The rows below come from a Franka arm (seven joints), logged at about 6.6 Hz.
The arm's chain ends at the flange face. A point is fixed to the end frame.
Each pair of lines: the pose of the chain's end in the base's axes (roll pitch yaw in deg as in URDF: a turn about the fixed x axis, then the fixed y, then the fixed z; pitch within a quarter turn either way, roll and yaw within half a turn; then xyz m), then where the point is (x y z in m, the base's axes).
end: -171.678, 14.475, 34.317, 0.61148, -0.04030, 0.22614
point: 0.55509 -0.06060 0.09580
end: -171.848, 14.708, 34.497, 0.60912, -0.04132, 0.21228
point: 0.55258 -0.06245 0.08213
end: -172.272, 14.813, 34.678, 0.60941, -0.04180, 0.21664
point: 0.55332 -0.06412 0.08650
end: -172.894, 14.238, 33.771, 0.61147, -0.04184, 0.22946
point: 0.55694 -0.06383 0.09860
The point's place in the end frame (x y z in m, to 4 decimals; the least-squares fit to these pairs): -0.0236 0.0055 0.1414
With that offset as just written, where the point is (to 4 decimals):
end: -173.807, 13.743, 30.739, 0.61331, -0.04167, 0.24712
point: 0.5598 -0.0621 0.1156
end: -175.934, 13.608, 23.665, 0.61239, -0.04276, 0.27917
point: 0.5591 -0.0612 0.1473
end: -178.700, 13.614, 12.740, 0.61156, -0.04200, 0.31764
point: 0.5572 -0.0566 0.1857
